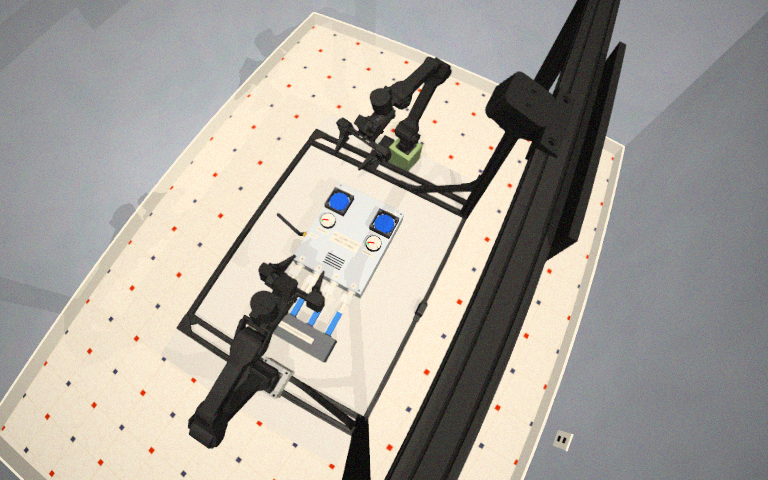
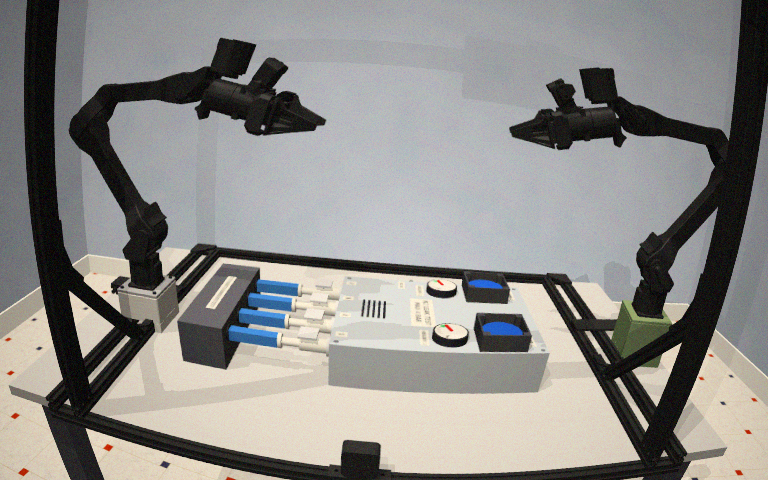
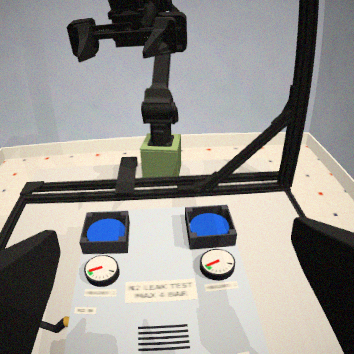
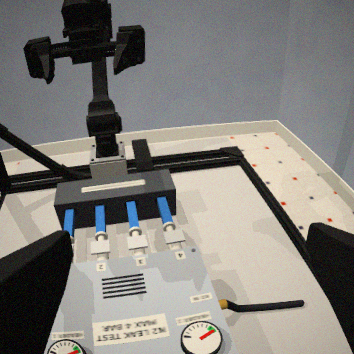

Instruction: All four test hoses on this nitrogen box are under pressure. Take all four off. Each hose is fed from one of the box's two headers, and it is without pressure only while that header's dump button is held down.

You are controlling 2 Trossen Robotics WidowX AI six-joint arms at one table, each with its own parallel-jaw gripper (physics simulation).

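Frame: origin at the left arm's base, x ahead, y left, z up, level; millimetres.
Seen in the pictures: left gripper, fingertip midpoint: [image 1: 309,263] [image 2: 320,125] [image 3: 176,238] [image 4: 80,75]; right gripper, fingertip midpoint: [image 1: 346,161] [image 2: 510,132] [image 3: 109,56] [image 4: 192,241]; left arm's base, origin of the base link: [image 1: 269,377] [image 2: 146,282] [image 4: 106,150]; right arm's base, origin of the base link: [image 1: 406,146] [image 2: 647,311] [image 3: 160,140].
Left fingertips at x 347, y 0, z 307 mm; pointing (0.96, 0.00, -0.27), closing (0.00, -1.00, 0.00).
Observation:
Offsets run from my left fingertips to a thing's top centre. "spot": to the spot under its first point.
The pale nitrogen box [image 1: 353,198] [image 2: 436,367] [image 3: 155,225] [image 4: 165,295] lies mid-table. Its two blue dump buttons [image 1: 339,202] [image 1: 384,223] [image 2: 485,284] [image 2: 502,328] [image 3: 106,230] [image 3: 209,225] stand uncovered in black surrounds. Four blue-sleeved hoses [image 2: 277,287] [image 2: 270,302] [image 2: 263,318] [image 2: 254,336] run from its white connectors to the dark block @[spot: 166 mm back, 127 mm right, 321 mm down] [image 2: 203,333]. Both gauges [image 3: 101,270] [image 3: 217,264] show red needles beside green marks. My left gripper [image 1: 308,266] [image 2: 322,121] [image 4: 80,75] is open and empty, high above the connector end. My right gripper [image 1: 349,158] [image 2: 512,131] [image 3: 109,56] is open and empty, high beyond the button end.
A black hose @[spot: 161 mm ahead, 266 mm left, 374 mm down] [image 1: 288,224] [image 4: 270,305] with a brass fitting sticks out from one side of the box. Black frame rails [image 2: 373,266] surround the work area. Upright posts [image 2: 42,169] [image 2: 741,169] stand at both sides. A small black block [image 2: 360,458] sits on the near rail.

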